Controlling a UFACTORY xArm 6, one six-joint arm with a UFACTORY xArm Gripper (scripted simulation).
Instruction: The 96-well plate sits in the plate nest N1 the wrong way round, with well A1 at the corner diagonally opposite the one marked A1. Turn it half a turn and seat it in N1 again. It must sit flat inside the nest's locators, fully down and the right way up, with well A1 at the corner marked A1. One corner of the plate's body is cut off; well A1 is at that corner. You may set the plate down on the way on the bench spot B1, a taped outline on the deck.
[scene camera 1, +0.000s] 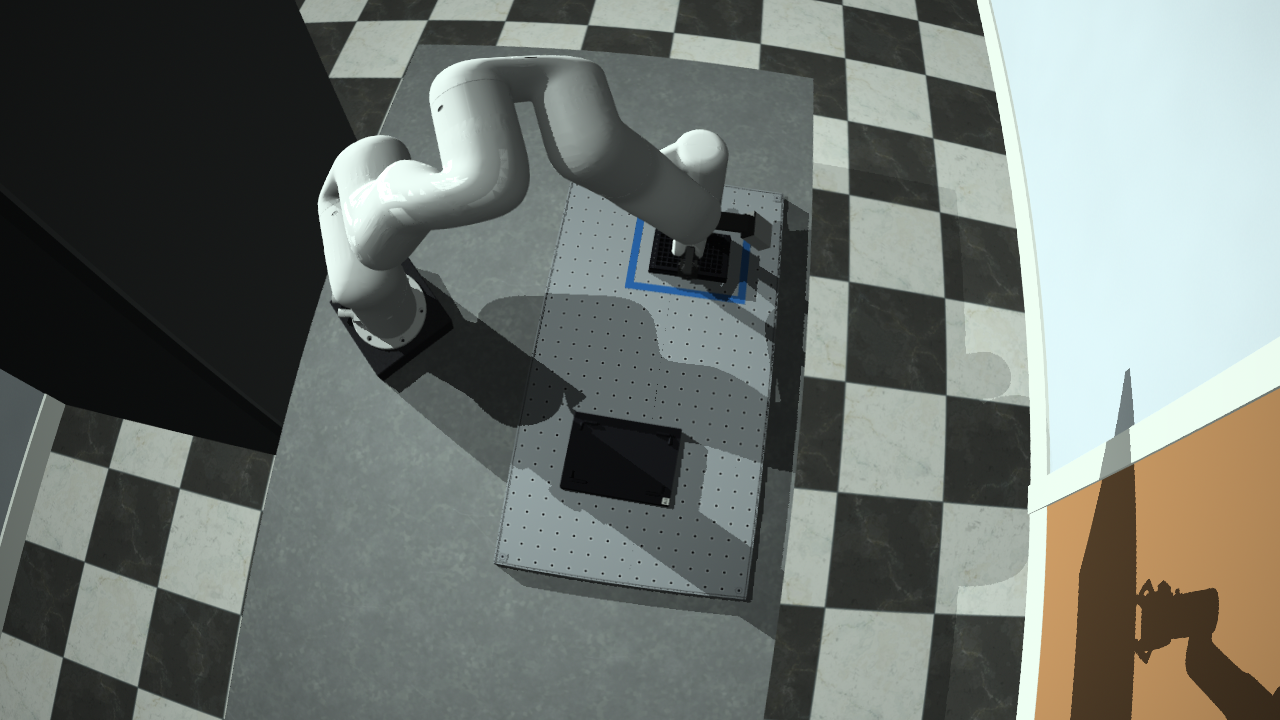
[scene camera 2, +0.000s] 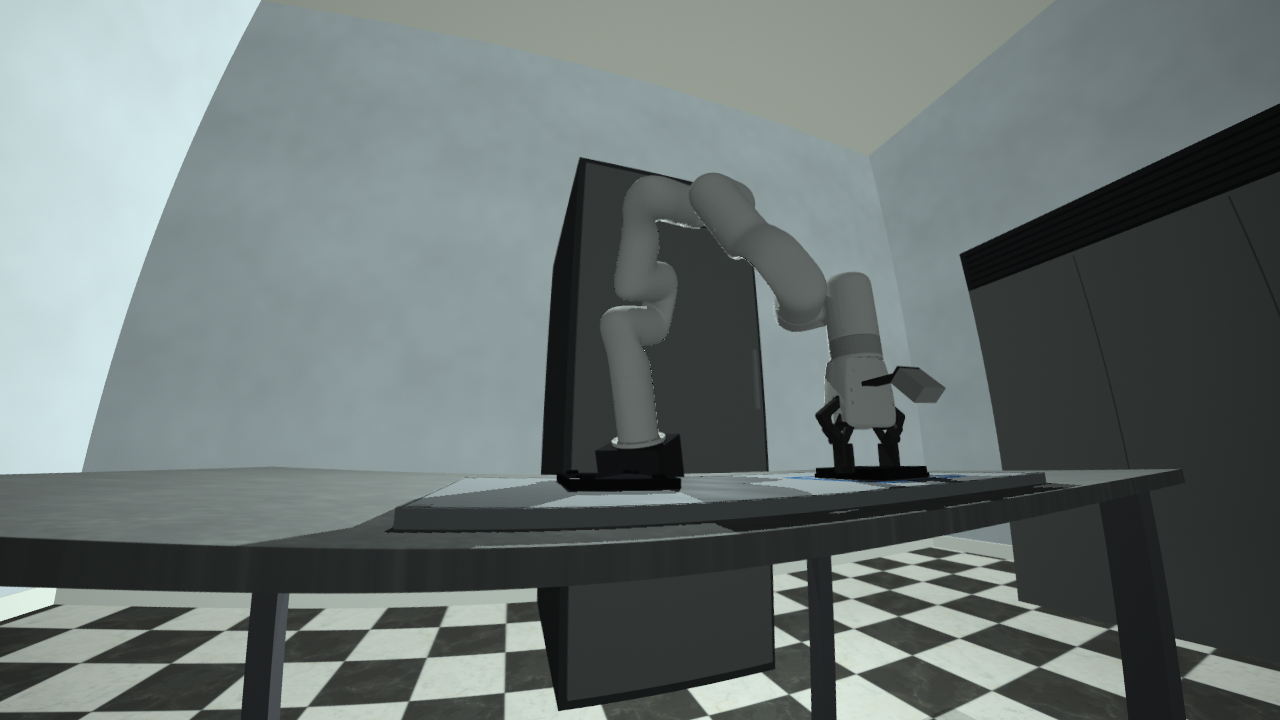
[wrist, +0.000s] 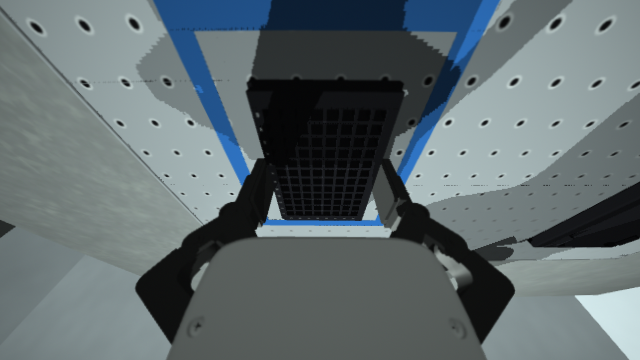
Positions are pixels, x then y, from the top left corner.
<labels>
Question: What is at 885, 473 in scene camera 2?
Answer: A black 96-well plate.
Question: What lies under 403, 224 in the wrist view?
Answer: The gripper.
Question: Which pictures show the black 96-well plate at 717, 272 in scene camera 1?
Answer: Scene camera 1, scene camera 2 and the wrist view: all of them.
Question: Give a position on a blue tape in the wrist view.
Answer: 185, 42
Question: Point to the gripper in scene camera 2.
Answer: At 868, 471
</labels>
